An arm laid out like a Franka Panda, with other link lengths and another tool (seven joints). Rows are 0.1 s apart.
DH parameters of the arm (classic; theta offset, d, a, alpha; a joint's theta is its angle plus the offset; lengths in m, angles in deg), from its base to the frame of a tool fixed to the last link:
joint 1: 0 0.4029 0 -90
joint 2: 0 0 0 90
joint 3: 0 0.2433 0.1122 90
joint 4: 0 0 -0.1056 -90
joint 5: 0 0.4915 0 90
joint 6: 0 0 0.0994 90
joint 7: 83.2 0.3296 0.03 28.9
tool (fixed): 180 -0.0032 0 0
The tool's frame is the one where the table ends.
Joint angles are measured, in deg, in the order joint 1, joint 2, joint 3, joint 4, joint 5, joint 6, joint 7. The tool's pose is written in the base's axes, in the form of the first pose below.
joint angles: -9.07 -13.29 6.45 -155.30 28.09 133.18 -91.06
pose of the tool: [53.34 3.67 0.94 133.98 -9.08 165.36]
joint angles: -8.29 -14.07 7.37 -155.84 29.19 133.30 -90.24
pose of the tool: [53.27 5.19 1.23 133.71 -9.06 165.39]
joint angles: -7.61 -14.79 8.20 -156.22 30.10 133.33 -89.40
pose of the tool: [53.25 6.51 1.58 133.50 -9.03 165.38]
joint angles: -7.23 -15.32 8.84 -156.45 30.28 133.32 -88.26
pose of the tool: [53.20 7.26 1.82 133.72 -9.08 165.13]
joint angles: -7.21 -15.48 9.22 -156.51 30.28 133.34 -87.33
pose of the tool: [53.17 7.48 1.87 133.96 -9.22 164.59]
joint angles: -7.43 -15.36 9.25 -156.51 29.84 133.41 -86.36
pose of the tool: [53.10 7.15 1.72 134.42 -9.49 163.73]
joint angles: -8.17 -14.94 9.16 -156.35 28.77 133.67 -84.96
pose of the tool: [53.11 6.07 1.42 135.32 -9.72 162.20]
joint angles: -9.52 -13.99 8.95 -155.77 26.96 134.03 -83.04
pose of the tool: [53.26 4.18 0.97 136.68 -9.96 159.94]
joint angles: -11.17 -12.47 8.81 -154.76 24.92 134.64 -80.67
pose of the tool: [53.58 2.00 0.37 138.23 -10.10 157.12]
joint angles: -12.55 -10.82 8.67 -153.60 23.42 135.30 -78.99
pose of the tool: [54.00 0.20 -0.19 139.30 -10.07 154.88]
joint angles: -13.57 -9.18 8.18 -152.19 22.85 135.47 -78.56
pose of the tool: [54.53 -1.19 -0.53 139.46 -10.18 153.39]
